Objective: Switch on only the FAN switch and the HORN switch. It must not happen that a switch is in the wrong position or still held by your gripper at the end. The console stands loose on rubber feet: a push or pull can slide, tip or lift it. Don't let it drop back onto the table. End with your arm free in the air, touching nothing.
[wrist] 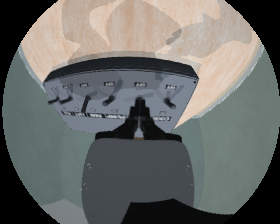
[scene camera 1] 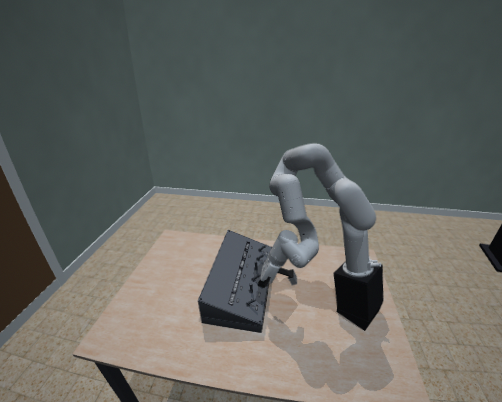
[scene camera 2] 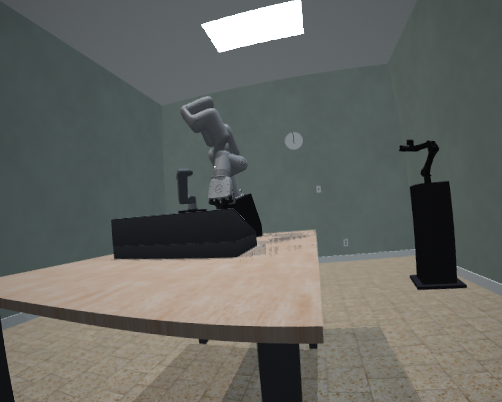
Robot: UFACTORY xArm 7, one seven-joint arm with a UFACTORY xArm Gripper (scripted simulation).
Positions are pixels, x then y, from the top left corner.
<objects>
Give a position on a dark sloped console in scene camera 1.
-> At 224, 301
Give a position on a dark sloped console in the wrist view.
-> At 120, 80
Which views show the dark sloped console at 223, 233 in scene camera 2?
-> The wrist view, scene camera 1 and scene camera 2: all of them.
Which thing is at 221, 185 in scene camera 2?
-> My gripper.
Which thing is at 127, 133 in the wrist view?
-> My gripper.
</objects>
